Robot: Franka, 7 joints.
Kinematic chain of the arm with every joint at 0, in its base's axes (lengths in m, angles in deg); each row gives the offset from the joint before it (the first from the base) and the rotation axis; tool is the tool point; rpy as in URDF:
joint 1: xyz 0 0 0.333 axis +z
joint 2: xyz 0 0 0 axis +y
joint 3: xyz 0 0 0.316 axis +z
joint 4: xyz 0.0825 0 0 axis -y
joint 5: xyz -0.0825 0 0.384 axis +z
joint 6: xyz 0 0 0 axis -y
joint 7: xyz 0.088 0 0 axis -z
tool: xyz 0 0 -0.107 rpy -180 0 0
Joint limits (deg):
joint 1: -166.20..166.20
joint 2: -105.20..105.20
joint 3: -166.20..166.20
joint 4: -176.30..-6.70
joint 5: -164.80..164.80
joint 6: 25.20..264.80
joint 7: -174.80..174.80
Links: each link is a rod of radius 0.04 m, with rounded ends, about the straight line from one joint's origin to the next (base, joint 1, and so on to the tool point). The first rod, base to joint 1, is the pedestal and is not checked.
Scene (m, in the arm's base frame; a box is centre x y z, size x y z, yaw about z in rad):
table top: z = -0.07
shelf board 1: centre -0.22 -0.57 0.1 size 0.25 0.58 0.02 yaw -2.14
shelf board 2: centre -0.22 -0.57 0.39 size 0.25 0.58 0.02 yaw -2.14
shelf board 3: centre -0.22 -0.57 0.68 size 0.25 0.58 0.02 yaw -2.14
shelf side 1: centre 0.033 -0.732 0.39 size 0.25 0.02 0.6 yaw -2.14
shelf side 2: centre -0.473 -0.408 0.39 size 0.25 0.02 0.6 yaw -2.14
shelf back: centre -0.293 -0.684 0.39 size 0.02 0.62 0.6 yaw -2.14
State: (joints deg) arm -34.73 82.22 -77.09 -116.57 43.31 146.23 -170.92
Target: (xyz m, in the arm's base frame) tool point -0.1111 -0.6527 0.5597
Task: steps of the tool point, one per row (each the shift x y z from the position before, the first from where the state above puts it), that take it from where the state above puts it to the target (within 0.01 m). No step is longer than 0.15 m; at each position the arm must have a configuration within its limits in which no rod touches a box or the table.
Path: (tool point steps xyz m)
1: 0.0547 0.0446 0.0040
2: 0.0435 0.0546 0.0010
3: 0.0308 0.0622 -0.0015
4: 0.0170 0.0669 -0.0035
5: 0.0026 -0.0592 0.0953
6: 0.0173 -0.0313 0.1135
7: 0.0403 0.0003 0.1172
8: -0.0315 -0.0871 -0.0090
9: -0.0474 -0.0727 -0.0036
10: -0.0575 -0.0534 0.0126

